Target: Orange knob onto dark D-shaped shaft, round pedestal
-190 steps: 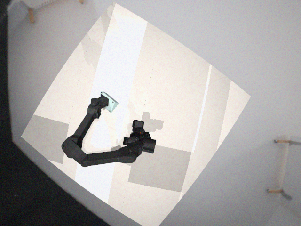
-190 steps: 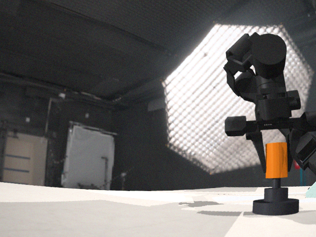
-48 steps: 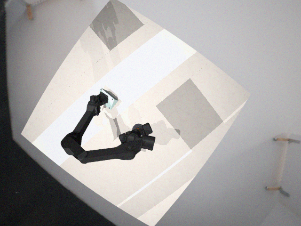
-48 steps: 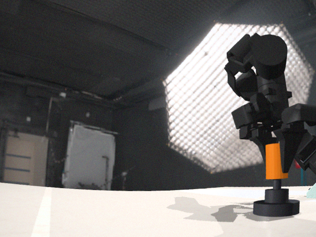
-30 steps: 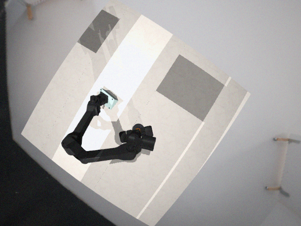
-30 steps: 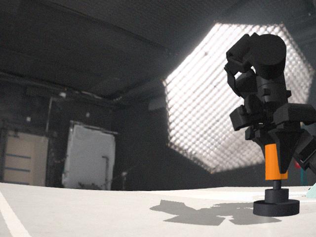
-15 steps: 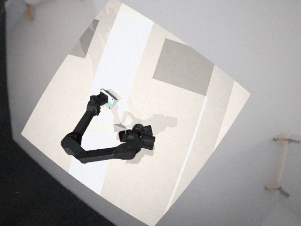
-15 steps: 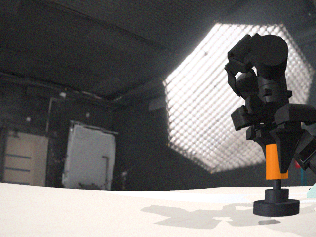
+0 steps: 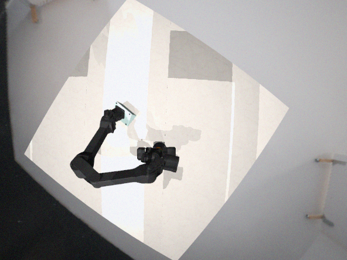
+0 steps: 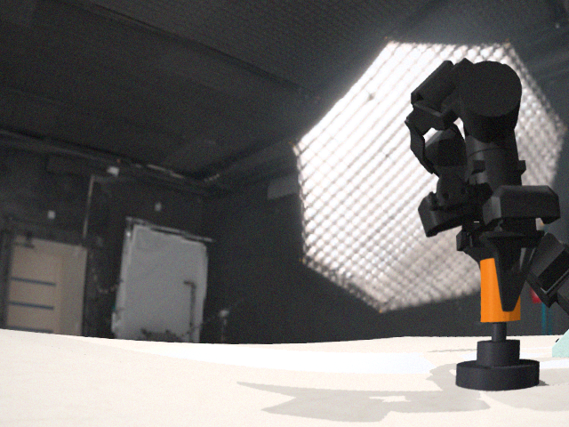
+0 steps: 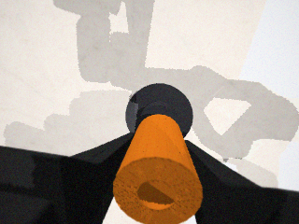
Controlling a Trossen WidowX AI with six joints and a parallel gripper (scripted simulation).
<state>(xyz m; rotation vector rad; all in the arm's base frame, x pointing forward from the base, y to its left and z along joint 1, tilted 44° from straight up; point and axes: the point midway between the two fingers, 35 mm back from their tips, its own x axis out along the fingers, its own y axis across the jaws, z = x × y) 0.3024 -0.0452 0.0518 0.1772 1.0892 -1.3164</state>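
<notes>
Now: gripper tip 20 mm below the orange knob. The rest, counted from my gripper tip: round pedestal 40 mm below.
</notes>
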